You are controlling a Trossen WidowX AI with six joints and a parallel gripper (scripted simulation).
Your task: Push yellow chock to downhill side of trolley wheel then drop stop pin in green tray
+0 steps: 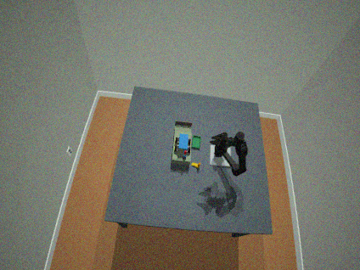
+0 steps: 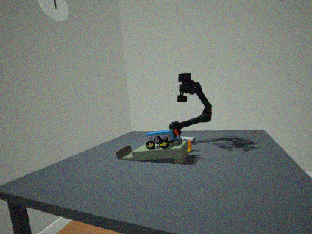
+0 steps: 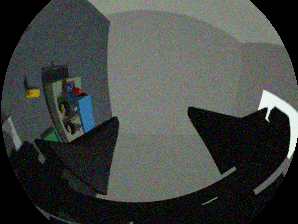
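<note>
My gripper tip is 370 mm above the yellow chock, 30 mm to the right of it and 30 mm short of it. From my gripper tip the other things lie so: olive ramp (350 mm below, 150 mm ahead, 110 mm to the right); then blue trolley (280 mm below, 150 mm ahead, 110 mm to the right); then red-headed stop pin (260 mm below, 140 mm ahead, 10 mm to the right).
</note>
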